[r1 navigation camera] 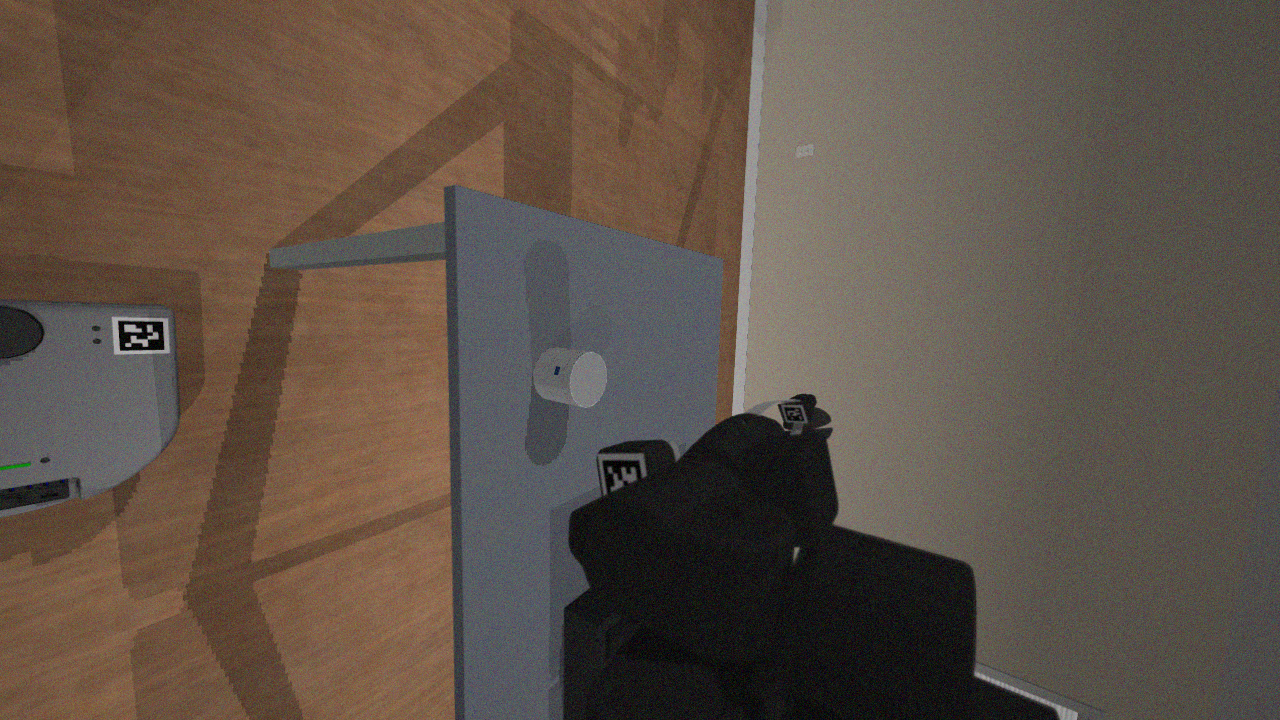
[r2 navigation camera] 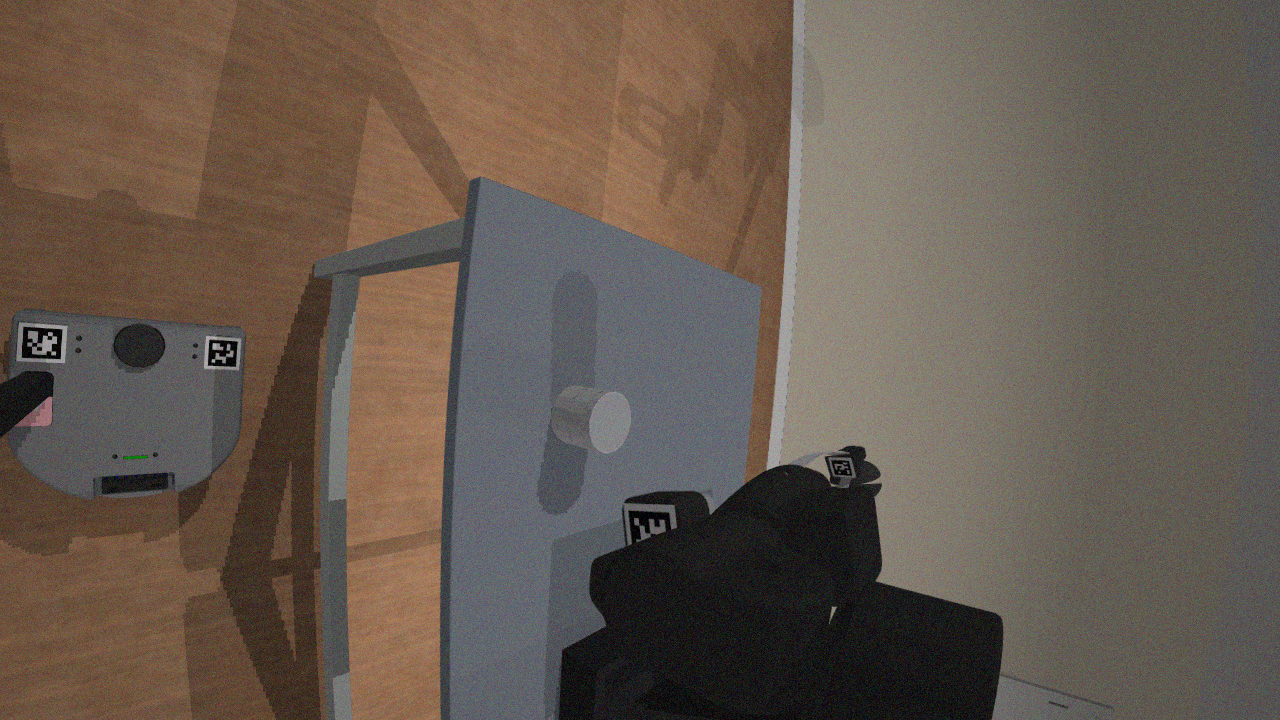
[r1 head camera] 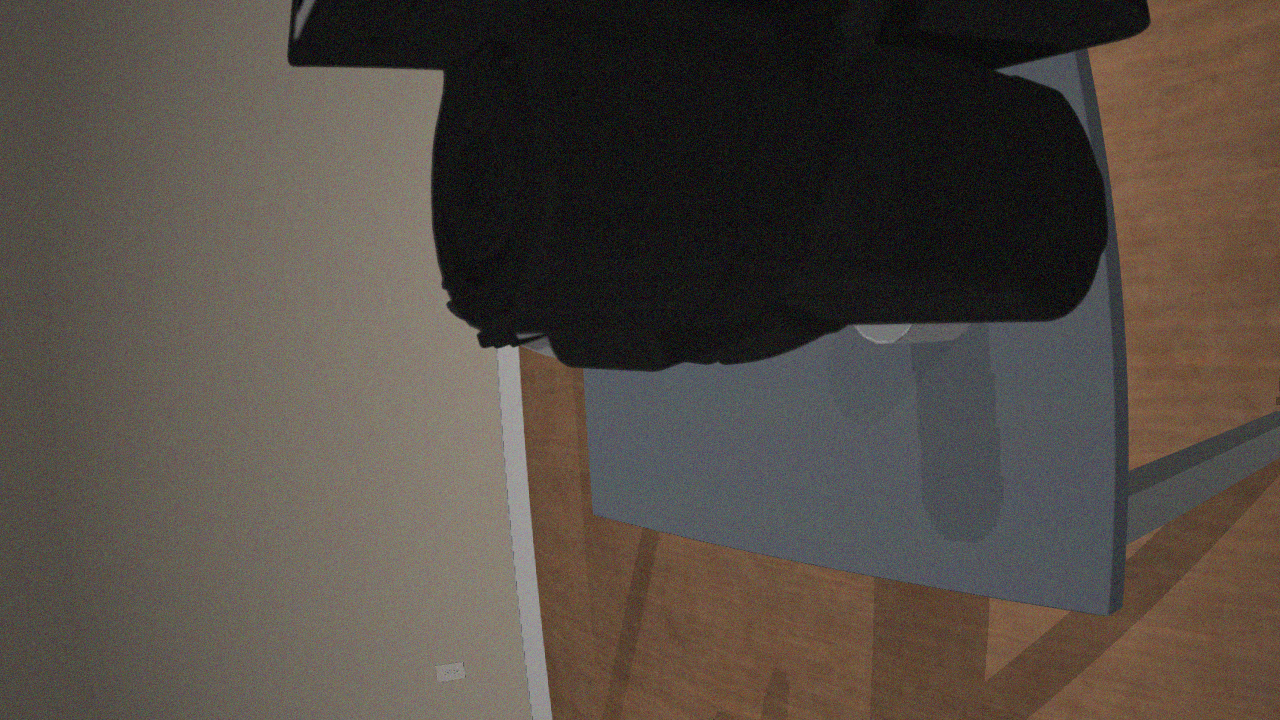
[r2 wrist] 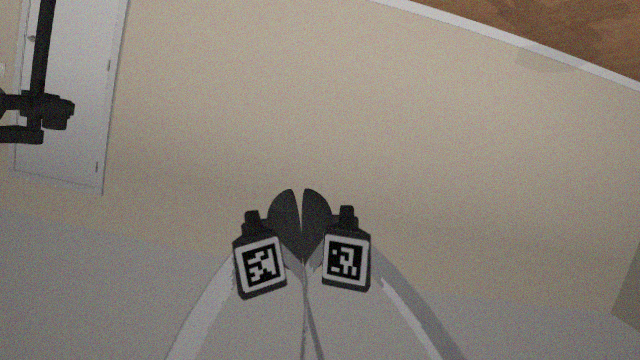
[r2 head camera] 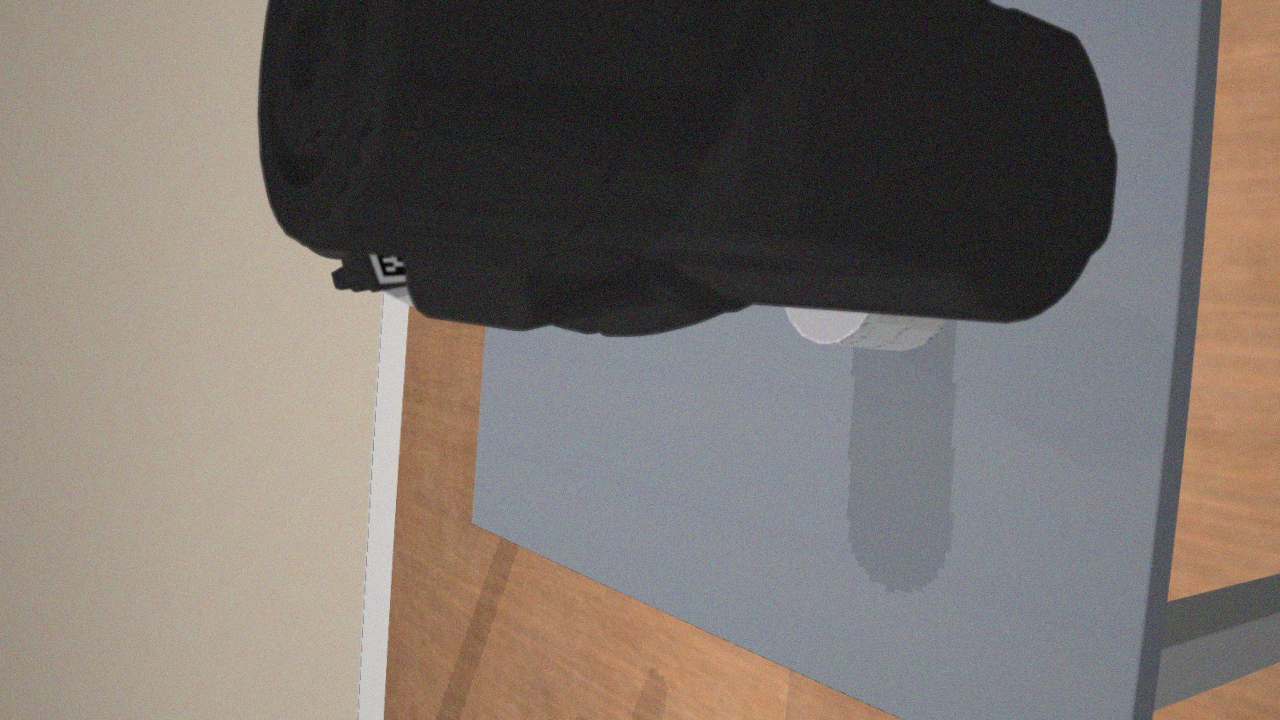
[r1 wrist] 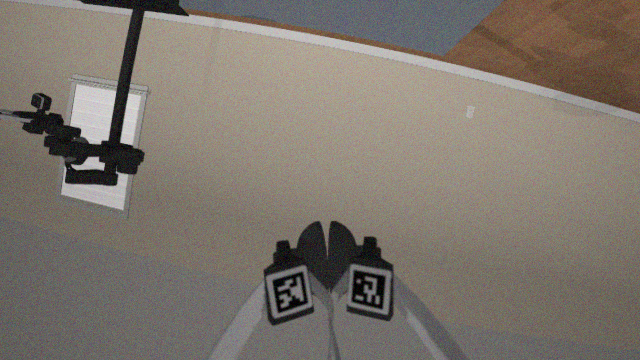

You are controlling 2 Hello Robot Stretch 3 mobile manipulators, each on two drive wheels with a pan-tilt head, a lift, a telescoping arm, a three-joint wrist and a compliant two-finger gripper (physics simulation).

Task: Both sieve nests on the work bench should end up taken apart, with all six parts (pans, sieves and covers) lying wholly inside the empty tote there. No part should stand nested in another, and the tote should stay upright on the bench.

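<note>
In the r1 navigation view a pale, covered cylindrical sieve nest [r1 navigation camera: 568, 376] stands upright on the grey work bench [r1 navigation camera: 501, 555]. In the r2 navigation view a pale covered nest [r2 navigation camera: 590, 419] stands on the bench [r2 navigation camera: 501, 573]. Slivers of a nest show below the dark arm in the r1 head view [r1 head camera: 884, 333] and the r2 head view [r2 head camera: 825, 326]. The r1 gripper [r1 wrist: 327, 227] [r1 navigation camera: 816, 415] is shut, raised and away from the nest, toward the wall. The r2 gripper [r2 wrist: 301, 197] [r2 navigation camera: 866, 472] is likewise shut and away. The black tote [r1 navigation camera: 581, 658] [r2 navigation camera: 577, 685] is mostly hidden by each arm; its inside is hidden.
A grey robot base [r1 navigation camera: 89, 394] [r2 navigation camera: 143, 420] stands on the wooden floor off the bench's long edge. The beige wall [r1 navigation camera: 939, 268] [r2 navigation camera: 984, 268] runs beyond the opposite edge. Bench legs [r1 navigation camera: 358, 246] [r2 navigation camera: 338, 402] stick out at the side.
</note>
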